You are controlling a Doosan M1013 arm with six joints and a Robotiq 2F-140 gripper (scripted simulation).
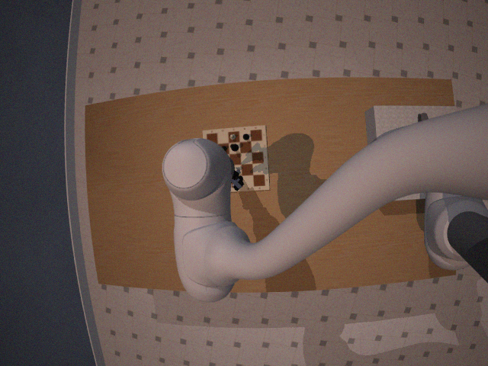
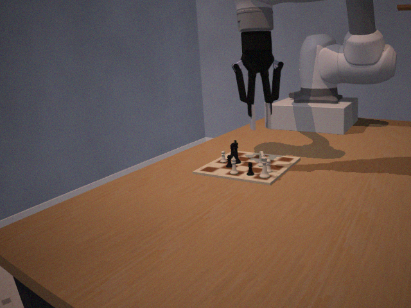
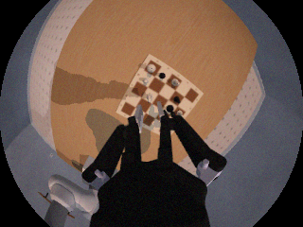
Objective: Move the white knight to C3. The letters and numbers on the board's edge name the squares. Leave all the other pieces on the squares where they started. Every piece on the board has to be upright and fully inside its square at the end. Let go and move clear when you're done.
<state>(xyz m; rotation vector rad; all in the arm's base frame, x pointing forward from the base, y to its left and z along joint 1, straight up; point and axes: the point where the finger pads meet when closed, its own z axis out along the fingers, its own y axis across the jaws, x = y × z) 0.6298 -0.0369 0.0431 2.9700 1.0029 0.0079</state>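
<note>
My hand is 10 cm above the tall black piece and 8 cm to the left of it. The rest, counted from my hand: white piece: 11 cm below, 8 cm ahead, 4 cm to the right; chessboard: 14 cm below, 4 cm to the right.
</note>
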